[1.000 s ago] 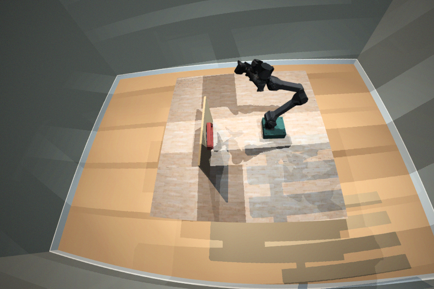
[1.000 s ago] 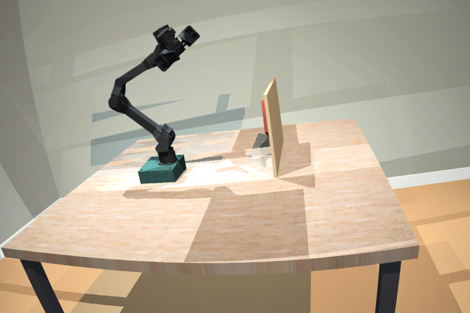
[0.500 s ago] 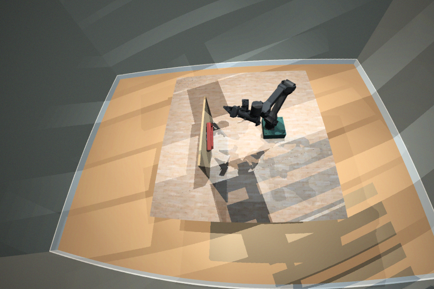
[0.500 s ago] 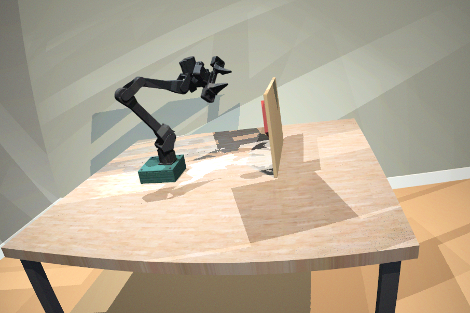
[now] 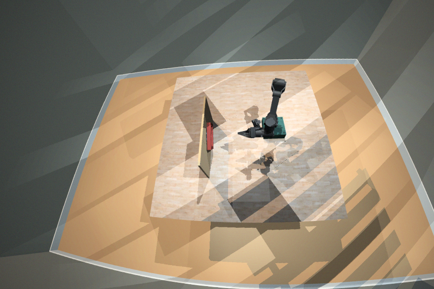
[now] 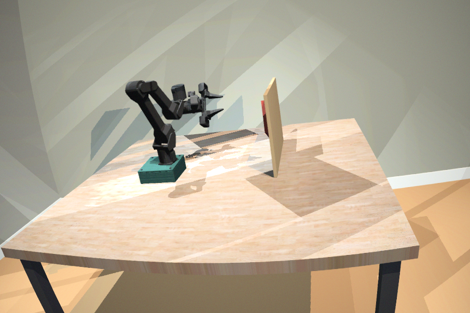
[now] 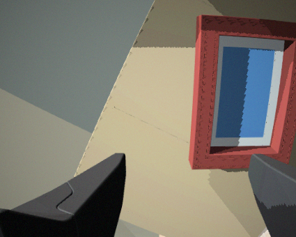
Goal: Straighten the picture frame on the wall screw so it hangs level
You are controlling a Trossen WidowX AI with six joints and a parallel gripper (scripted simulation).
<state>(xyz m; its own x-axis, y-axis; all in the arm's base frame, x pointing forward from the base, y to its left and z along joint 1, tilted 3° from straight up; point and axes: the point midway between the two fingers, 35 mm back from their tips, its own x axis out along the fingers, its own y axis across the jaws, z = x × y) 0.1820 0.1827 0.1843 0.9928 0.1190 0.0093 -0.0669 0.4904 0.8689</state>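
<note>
My gripper tip is 20 cm short of the picture frame, 1 cm to the left of it and 9 cm above it. From my gripper tip the other things lie so: wall panel 20 cm ahead, 10 cm below.
</note>
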